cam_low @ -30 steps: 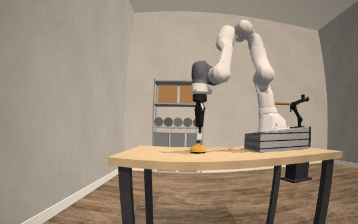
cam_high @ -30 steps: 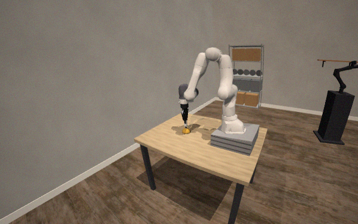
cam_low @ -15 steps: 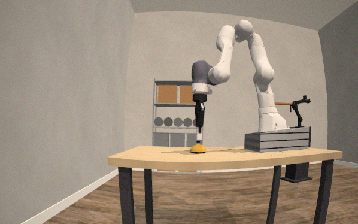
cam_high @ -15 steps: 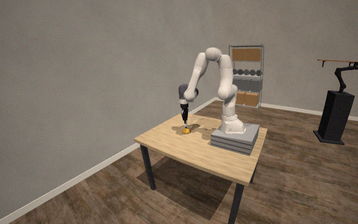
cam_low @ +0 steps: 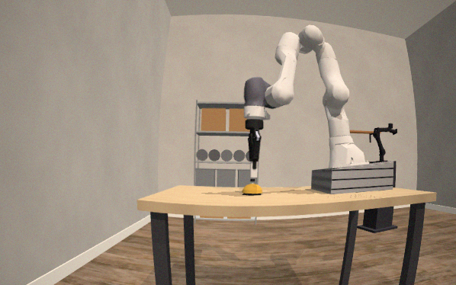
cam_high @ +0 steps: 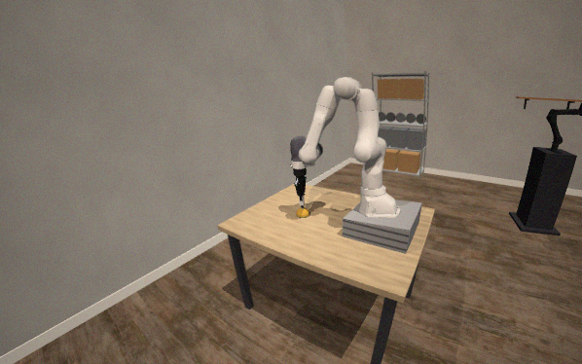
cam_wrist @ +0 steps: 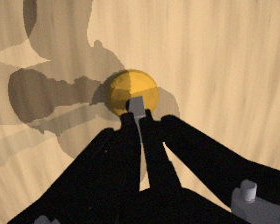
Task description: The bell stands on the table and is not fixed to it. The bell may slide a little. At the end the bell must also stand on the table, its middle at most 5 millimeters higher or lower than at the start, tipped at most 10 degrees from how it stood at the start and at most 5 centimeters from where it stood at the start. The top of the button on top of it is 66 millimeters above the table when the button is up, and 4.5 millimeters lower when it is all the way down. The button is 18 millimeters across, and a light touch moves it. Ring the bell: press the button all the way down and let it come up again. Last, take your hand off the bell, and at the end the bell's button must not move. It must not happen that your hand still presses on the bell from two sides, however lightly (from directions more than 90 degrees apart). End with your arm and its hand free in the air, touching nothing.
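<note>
Now: the button 10 mm to the right of my hand and 50 mm below it. The rest, counted from my hand: yellow dome bell (10 mm to the right, 70 mm below).
</note>
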